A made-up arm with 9 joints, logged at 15 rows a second.
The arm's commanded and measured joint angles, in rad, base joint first. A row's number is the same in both.
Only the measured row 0 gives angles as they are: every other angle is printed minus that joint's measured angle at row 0.
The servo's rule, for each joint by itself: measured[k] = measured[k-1] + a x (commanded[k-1-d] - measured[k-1]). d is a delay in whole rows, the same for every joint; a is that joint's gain. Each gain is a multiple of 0.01, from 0.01 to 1. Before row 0 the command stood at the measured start. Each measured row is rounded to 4 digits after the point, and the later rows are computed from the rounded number. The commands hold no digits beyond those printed.
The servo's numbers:
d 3
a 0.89 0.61 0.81 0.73 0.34 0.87 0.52 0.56 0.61
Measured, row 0:
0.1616, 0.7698, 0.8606, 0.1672, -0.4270, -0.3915, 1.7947, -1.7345, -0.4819
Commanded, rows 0 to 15:
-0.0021, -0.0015, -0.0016, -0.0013, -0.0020, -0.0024, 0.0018, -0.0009, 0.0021
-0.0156, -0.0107, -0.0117, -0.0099, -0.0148, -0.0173, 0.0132, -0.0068, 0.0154
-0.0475, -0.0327, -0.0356, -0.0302, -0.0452, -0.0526, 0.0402, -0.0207, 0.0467
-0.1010, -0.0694, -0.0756, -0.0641, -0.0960, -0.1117, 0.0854, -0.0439, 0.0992
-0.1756, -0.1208, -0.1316, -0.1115, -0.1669, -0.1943, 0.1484, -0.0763, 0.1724
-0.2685, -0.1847, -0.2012, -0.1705, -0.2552, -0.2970, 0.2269, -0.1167, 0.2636
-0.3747, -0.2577, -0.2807, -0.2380, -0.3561, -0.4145, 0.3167, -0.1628, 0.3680
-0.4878, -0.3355, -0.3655, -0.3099, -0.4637, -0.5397, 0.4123, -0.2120, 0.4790
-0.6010, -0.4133, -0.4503, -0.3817, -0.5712, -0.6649, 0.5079, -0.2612, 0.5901
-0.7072, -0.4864, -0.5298, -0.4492, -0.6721, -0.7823, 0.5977, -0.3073, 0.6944
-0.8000, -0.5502, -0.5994, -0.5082, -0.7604, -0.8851, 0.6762, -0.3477, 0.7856
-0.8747, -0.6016, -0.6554, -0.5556, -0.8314, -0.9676, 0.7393, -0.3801, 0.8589
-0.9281, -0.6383, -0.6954, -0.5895, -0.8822, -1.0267, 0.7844, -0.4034, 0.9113
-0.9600, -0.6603, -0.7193, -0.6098, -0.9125, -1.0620, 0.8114, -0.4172, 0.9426
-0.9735, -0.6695, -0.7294, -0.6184, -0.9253, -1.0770, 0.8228, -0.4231, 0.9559
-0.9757, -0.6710, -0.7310, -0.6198, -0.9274, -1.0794, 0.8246, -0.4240, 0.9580
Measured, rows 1 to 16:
0.0000, 0.0000, 0.0000, 0.0000, 0.0000, 0.0000, 0.0000, 0.0000, 0.0000
0.0000, 0.0000, 0.0000, 0.0000, 0.0000, 0.0000, 0.0000, 0.0000, 0.0000
0.0000, 0.0000, 0.0000, 0.0000, 0.0000, 0.0000, 0.0000, 0.0000, 0.0000
-0.0019, -0.0009, -0.0013, -0.0009, -0.0007, -0.0021, 0.0009, -0.0005, 0.0013
-0.0141, -0.0069, -0.0097, -0.0075, -0.0055, -0.0153, 0.0073, -0.0040, 0.0099
-0.0438, -0.0226, -0.0307, -0.0241, -0.0190, -0.0478, 0.0244, -0.0134, 0.0323
-0.0947, -0.0511, -0.0671, -0.0533, -0.0452, -0.1034, 0.0561, -0.0305, 0.0731
-0.1667, -0.0936, -0.1193, -0.0958, -0.0866, -0.1825, 0.1041, -0.0561, 0.1337
-0.2573, -0.1492, -0.1856, -0.1503, -0.1439, -0.2821, 0.1680, -0.0900, 0.2129
-0.3618, -0.2154, -0.2626, -0.2143, -0.2160, -0.3973, 0.2453, -0.1308, 0.3075
-0.4739, -0.2887, -0.3459, -0.2841, -0.3002, -0.5212, 0.3321, -0.1763, 0.4121
-0.5870, -0.3647, -0.4305, -0.3553, -0.3923, -0.6462, 0.4235, -0.2238, 0.5207
-0.6940, -0.4389, -0.5109, -0.4238, -0.4874, -0.7646, 0.5141, -0.2706, 0.6267
-0.7883, -0.5068, -0.5826, -0.4854, -0.5802, -0.8694, 0.5984, -0.3138, 0.7236
-0.8652, -0.5646, -0.6416, -0.5366, -0.6656, -0.9548, 0.6717, -0.3509, 0.8061
-0.9212, -0.6096, -0.6852, -0.5752, -0.7392, -1.0174, 0.7303, -0.3803, 0.8703

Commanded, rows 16 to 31:
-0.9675, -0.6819, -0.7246, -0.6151, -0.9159, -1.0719, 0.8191, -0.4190, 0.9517
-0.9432, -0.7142, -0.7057, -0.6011, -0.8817, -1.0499, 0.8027, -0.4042, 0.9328
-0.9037, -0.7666, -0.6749, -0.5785, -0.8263, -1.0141, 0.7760, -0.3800, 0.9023
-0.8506, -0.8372, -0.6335, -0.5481, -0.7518, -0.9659, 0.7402, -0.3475, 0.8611
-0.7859, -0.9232, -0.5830, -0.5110, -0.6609, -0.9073, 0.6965, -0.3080, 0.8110
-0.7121, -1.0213, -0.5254, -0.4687, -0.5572, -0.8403, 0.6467, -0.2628, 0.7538
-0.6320, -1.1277, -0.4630, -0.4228, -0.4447, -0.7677, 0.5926, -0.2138, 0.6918
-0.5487, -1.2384, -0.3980, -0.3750, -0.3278, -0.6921, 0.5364, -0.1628, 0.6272
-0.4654, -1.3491, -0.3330, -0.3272, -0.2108, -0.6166, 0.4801, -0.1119, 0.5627
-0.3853, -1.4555, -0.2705, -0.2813, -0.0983, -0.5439, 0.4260, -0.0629, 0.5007
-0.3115, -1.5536, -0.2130, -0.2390, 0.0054, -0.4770, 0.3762, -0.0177, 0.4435
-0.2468, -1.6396, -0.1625, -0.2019, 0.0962, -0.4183, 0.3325, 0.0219, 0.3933
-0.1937, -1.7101, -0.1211, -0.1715, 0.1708, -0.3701, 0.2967, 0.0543, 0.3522
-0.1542, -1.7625, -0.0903, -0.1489, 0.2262, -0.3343, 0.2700, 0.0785, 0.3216
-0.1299, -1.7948, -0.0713, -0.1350, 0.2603, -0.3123, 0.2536, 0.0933, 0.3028
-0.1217, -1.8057, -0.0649, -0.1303, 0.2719, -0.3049, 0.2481, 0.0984, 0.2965
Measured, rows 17 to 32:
-0.9557, -0.6405, -0.7128, -0.6005, -0.7981, -1.0562, 0.7725, -0.4010, 0.9144
-0.9715, -0.6582, -0.7262, -0.6136, -0.8413, -1.0743, 0.7987, -0.4134, 0.9397
-0.9752, -0.6660, -0.7301, -0.6181, -0.8706, -1.0787, 0.8122, -0.4193, 0.9509
-0.9683, -0.6757, -0.7256, -0.6159, -0.8860, -1.0728, 0.8158, -0.4191, 0.9514
-0.9460, -0.6992, -0.7095, -0.6051, -0.8845, -1.0529, 0.8090, -0.4108, 0.9401
-0.9084, -0.7403, -0.6815, -0.5857, -0.8647, -1.0191, 0.7918, -0.3936, 0.9170
-0.8570, -0.7994, -0.6426, -0.5583, -0.8263, -0.9728, 0.7650, -0.3678, 0.8829
-0.7937, -0.8749, -0.5943, -0.5238, -0.7701, -0.9158, 0.7294, -0.3343, 0.8390
-0.7211, -0.9642, -0.5385, -0.4836, -0.6977, -0.8501, 0.6864, -0.2943, 0.7870
-0.6418, -1.0639, -0.4773, -0.4392, -0.6117, -0.7784, 0.6376, -0.2492, 0.7289
-0.5589, -1.1703, -0.4131, -0.3923, -0.5152, -0.7033, 0.5850, -0.2008, 0.6669
-0.4757, -1.2794, -0.3482, -0.3448, -0.4117, -0.6279, 0.5305, -0.1510, 0.6033
-0.3952, -1.3868, -0.2853, -0.2984, -0.3051, -0.5548, 0.4762, -0.1017, 0.5407
-0.3207, -1.4885, -0.2267, -0.2550, -0.1995, -0.4871, 0.4242, -0.0547, 0.4814
-0.2549, -1.5807, -0.1747, -0.2162, -0.0990, -0.4272, 0.3765, -0.0118, 0.4277
-0.2004, -1.6596, -0.1313, -0.1836, -0.0073, -0.3775, 0.3350, 0.0252, 0.3816

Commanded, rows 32 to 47:
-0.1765, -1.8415, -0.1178, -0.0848, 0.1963, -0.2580, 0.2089, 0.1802, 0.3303
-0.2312, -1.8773, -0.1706, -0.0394, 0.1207, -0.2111, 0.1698, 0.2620, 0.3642
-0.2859, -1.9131, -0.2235, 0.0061, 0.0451, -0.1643, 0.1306, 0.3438, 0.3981
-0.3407, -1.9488, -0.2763, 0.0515, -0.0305, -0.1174, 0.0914, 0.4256, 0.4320
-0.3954, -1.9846, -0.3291, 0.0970, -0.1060, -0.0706, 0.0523, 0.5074, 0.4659
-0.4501, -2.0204, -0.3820, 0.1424, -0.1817, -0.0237, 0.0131, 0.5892, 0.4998
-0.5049, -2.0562, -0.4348, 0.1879, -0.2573, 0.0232, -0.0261, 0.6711, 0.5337
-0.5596, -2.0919, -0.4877, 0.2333, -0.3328, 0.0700, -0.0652, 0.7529, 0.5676
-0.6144, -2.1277, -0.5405, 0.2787, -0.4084, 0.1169, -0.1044, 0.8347, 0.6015
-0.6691, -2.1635, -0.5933, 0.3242, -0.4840, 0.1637, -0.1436, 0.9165, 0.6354
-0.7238, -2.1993, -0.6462, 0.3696, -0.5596, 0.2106, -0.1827, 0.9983, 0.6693
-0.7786, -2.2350, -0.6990, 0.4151, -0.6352, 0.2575, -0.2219, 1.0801, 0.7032
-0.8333, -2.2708, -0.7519, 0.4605, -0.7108, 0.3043, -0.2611, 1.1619, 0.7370
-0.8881, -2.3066, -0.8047, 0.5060, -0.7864, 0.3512, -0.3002, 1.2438, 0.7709
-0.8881, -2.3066, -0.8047, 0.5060, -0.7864, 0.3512, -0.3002, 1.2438, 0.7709
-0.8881, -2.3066, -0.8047, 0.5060, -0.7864, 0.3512, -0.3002, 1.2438, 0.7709
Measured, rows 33 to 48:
-0.1593, -1.7224, -0.0981, -0.1583, 0.0721, -0.3399, 0.3012, 0.0550, 0.3450
-0.1331, -1.7666, -0.0764, -0.1413, 0.1361, -0.3159, 0.2764, 0.0764, 0.3193
-0.1230, -1.7905, -0.0671, -0.1333, 0.1823, -0.3063, 0.2617, 0.0887, 0.3054
-0.1706, -1.8216, -0.1082, -0.0979, 0.1871, -0.2643, 0.2342, 0.1399, 0.3206
-0.2245, -1.8556, -0.1587, -0.0552, 0.1645, -0.2180, 0.2007, 0.2083, 0.3472
-0.2791, -1.8907, -0.2112, -0.0105, 0.1239, -0.1713, 0.1642, 0.2842, 0.3782
-0.3339, -1.9261, -0.2639, 0.0348, 0.0714, -0.1244, 0.1263, 0.3634, 0.4110
-0.3886, -1.9618, -0.3167, 0.0802, 0.0111, -0.0776, 0.0878, 0.4440, 0.4445
-0.4433, -1.9975, -0.3696, 0.1256, -0.0545, -0.0307, 0.0490, 0.5253, 0.4782
-0.4981, -2.0333, -0.4224, 0.1711, -0.1235, 0.0162, 0.0099, 0.6069, 0.5121
-0.5528, -2.0690, -0.4753, 0.2165, -0.1947, 0.0630, -0.0292, 0.6887, 0.5460
-0.6076, -2.1048, -0.5281, 0.2619, -0.2674, 0.1099, -0.0683, 0.7705, 0.5799
-0.6623, -2.1406, -0.5809, 0.3074, -0.3410, 0.1567, -0.1075, 0.8523, 0.6138
-0.7170, -2.1764, -0.6338, 0.3528, -0.4153, 0.2036, -0.1466, 0.9341, 0.6477
-0.7718, -2.2121, -0.6866, 0.3983, -0.4901, 0.2505, -0.1858, 1.0159, 0.6816
-0.8265, -2.2479, -0.7395, 0.4437, -0.5651, 0.2973, -0.2250, 1.0977, 0.7154

